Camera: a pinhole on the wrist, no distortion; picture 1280 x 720 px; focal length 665.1 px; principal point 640.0 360.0 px. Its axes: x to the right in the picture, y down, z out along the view. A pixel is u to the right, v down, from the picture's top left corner.
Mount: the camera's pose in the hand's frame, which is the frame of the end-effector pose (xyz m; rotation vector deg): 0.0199 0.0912 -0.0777 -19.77 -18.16 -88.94
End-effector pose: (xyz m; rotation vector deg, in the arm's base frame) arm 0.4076 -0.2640 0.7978 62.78 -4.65 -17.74
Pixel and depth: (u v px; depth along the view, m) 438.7 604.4 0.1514
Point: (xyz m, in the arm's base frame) 0.5139 -0.2402 0.9815
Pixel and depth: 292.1 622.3 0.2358
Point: 0.5633 -0.2459 1.0913
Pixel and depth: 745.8 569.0 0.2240
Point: 0.4982 -0.3490 0.9861
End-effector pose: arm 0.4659 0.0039 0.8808 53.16 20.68 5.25
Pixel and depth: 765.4 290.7 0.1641
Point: 0.5105 0.0184 1.0292
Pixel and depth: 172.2 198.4 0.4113
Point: 0.5013 0.1639 1.4156
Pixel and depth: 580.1 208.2 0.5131
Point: 0.5385 -0.0953 1.3814
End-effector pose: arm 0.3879 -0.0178 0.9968 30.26 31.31 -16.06
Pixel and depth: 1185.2 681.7 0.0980
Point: 0.4851 -0.0018 1.0131
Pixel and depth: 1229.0 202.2 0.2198
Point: 0.4510 -0.1219 1.1622
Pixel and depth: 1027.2 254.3 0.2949
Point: 0.5013 -0.1119 1.2220
